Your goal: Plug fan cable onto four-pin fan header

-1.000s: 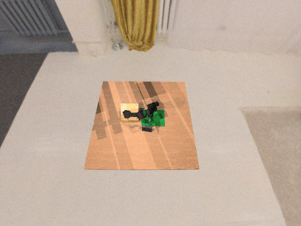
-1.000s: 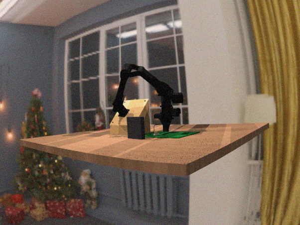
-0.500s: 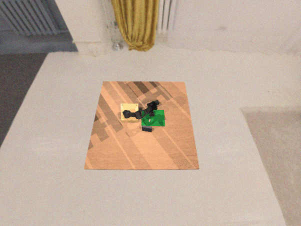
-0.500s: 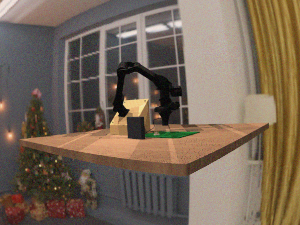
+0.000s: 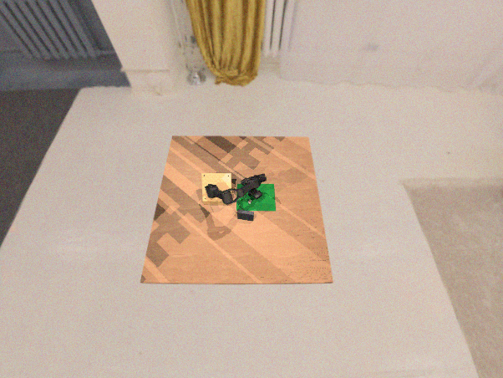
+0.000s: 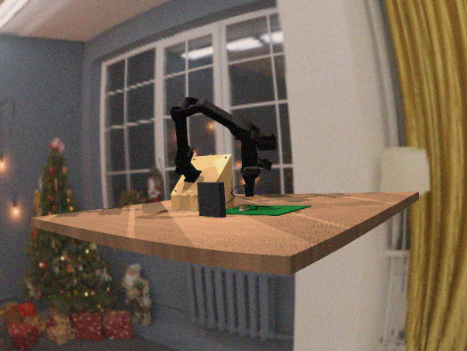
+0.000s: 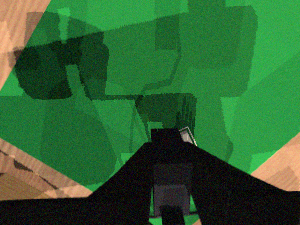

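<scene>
My gripper tip is 6 cm above the fan header and 4 cm to the left of it. Also, from my gripper tip: board: 8 cm below, 4 cm ahead, 1 cm to the left; black fan: 17 cm to the right, 2 cm behind; fan plug: 1 cm to the right, 1 cm above.
</scene>
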